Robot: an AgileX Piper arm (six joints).
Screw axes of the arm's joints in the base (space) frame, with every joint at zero. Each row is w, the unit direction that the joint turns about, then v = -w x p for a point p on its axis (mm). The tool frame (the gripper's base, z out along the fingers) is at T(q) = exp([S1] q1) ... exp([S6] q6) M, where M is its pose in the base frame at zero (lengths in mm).
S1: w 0 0 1 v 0 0 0
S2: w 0 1 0 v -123 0 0
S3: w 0 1 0 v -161.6 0 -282.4
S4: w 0.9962 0 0.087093 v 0 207.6 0
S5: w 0 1 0 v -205.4 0 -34.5
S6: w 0.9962 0 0.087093 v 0 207.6 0
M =
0.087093 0 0.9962 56.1
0 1 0 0
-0.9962 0 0.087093 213.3
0 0 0 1
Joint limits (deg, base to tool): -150..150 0..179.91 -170..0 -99.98..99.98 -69.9..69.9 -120..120
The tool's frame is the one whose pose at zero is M.
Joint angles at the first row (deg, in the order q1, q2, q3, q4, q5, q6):
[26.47 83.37 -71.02 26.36 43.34 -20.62]
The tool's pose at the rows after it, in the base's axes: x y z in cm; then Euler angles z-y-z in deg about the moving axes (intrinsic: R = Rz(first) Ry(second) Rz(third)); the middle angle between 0 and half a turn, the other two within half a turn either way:
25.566 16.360 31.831 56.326 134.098 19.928
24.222 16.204 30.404 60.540 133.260 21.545
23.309 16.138 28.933 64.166 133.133 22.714
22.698 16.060 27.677 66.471 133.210 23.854
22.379 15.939 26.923 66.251 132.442 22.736
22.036 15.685 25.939 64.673 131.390 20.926
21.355 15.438 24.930 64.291 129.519 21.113
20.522 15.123 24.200 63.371 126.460 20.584
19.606 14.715 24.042 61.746 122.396 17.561
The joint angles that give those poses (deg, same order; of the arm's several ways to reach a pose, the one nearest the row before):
[26.47 81.17 -65.14 32.38 41.88 -27.12]
[26.47 79.38 -59.92 38.50 40.95 -34.32]
[26.47 78.73 -55.86 43.30 40.59 -40.73]
[26.47 78.54 -52.76 46.67 40.10 -45.07]
[26.47 78.20 -50.44 49.53 38.37 -49.18]
[26.47 77.70 -47.32 53.40 35.30 -54.27]
[26.47 76.86 -43.53 60.20 33.04 -60.83]
[26.47 75.40 -39.48 69.63 31.01 -70.04]
[26.47 73.05 -35.79 80.11 29.67 -81.85]

